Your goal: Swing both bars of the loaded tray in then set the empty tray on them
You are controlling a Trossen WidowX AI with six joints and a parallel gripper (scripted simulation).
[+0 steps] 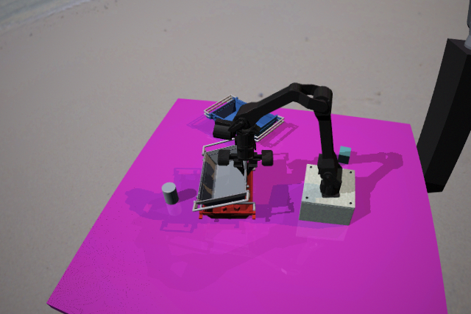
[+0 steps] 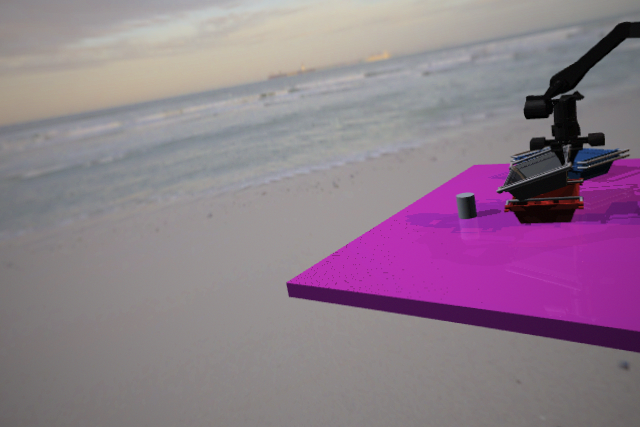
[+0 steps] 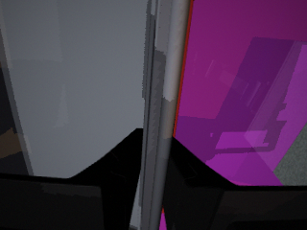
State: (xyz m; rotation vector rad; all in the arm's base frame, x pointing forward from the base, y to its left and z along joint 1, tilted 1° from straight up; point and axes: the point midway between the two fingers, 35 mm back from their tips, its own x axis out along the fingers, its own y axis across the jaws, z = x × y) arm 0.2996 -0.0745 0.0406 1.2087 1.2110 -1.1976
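My gripper tip is 80 mm short of the grey tray and 10 mm below it. The rest, counted from my gripper tip: grey cylinder 290 mm ahead, 80 mm below, 20 mm to the left.
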